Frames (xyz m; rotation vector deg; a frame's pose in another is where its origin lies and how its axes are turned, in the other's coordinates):
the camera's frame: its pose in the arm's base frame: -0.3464 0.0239 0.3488 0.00 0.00 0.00
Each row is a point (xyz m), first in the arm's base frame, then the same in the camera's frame.
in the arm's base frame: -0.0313 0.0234 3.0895
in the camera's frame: 0.3151 -0.0005 2.7407
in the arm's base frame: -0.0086 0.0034 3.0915
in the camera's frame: 0.3378 -0.0205 2.7427
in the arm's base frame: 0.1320 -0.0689 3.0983
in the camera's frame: 0.4784 -0.0928 2.7495
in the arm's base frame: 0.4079 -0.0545 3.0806
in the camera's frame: 0.7543 -0.0784 2.7318
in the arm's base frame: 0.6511 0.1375 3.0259
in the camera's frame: 0.9975 0.1136 2.6771
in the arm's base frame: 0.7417 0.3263 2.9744
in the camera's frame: 1.0881 0.3024 2.6256
